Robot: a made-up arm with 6 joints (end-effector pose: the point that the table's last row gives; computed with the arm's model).
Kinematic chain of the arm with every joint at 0, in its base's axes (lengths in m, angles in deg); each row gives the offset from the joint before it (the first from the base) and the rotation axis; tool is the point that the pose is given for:
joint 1: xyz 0 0 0.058 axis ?
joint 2: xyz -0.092 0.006 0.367 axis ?
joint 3: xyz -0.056 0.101 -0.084 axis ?
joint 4: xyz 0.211 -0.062 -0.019 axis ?
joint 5: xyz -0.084 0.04 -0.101 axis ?
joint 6: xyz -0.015 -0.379 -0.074 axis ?
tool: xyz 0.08 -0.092 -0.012
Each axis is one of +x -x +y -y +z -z.
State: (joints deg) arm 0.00 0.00 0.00 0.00 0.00 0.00
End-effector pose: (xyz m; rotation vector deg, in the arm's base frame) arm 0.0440 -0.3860 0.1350 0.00 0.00 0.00
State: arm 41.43 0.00 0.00 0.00 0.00 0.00
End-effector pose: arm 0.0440 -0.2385 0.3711 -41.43 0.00 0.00
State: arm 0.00 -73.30 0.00 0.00 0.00 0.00
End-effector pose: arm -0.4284 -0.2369 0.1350 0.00 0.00 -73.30
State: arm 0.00 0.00 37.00 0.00 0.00 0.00
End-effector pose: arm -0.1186 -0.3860 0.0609 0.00 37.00 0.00
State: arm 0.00 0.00 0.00 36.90 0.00 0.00
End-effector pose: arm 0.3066 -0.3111 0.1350 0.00 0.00 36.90
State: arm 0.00 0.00 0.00 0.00 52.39 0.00
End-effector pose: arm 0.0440 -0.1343 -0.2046 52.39 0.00 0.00
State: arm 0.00 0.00 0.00 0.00 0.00 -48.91
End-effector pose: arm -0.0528 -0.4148 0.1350 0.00 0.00 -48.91
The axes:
joint 1: -x
joint 2: +z
joint 3: +y
joint 4: +z
joint 5: +x
joint 6: +z

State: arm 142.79 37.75 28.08 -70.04 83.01 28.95
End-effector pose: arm -0.1712 -0.2087 0.3204 -88.28 -17.39 19.40
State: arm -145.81 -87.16 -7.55 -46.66 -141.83 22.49
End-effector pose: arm 0.1824 -0.0242 -0.5983 16.62 90.96 119.89
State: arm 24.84 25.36 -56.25 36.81 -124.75 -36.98
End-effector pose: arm -0.4862 0.2189 0.4641 -82.97 -142.31 -18.56
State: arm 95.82 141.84 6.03 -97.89 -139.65 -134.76
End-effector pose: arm -0.5953 0.4002 -0.1040 -25.96 -133.20 94.02
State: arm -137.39 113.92 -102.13 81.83 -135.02 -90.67
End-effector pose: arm 0.1243 0.0816 -0.1716 -9.07 -28.54 76.99
